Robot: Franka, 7 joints.
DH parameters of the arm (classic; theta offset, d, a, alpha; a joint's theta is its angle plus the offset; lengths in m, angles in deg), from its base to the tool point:
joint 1: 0 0.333 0 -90
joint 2: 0 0 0 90
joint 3: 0 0.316 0.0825 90
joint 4: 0 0 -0.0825 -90
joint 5: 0 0.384 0 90
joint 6: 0 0 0.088 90
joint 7: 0 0.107 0 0
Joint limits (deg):
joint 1: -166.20..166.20
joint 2: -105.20..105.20
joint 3: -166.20..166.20
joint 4: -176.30..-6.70
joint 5: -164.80..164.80
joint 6: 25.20..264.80
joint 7: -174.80..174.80
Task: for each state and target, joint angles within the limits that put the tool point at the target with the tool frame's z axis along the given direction. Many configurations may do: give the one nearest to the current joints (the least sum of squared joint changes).
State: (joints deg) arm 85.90 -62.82 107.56 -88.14 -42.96 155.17 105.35
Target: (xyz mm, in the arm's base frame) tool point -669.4 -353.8 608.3 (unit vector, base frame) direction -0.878 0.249 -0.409
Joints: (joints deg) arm 63.37 -41.76 121.97 -65.22 -13.12 143.37 105.35
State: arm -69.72 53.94 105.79 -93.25 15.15 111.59 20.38
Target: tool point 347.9 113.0 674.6 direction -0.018 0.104 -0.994
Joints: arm -93.00 49.44 141.54 -111.81 -25.01 75.83 20.38
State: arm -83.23 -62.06 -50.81 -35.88 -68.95 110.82 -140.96
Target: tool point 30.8 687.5 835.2 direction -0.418 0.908 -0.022
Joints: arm -102.39 -57.31 -58.45 -13.87 -80.82 134.98 -140.96
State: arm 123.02 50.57 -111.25 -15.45 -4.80 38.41 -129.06
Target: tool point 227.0 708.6 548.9 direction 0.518 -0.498 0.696
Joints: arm 81.73 82.95 -121.62 -6.84 -19.50 77.19 -129.06
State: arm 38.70 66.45 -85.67 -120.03 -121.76 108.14 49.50
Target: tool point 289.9 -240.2 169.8 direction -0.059 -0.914 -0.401
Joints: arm 42.17 32.85 -72.97 -152.07 -104.10 148.49 49.50
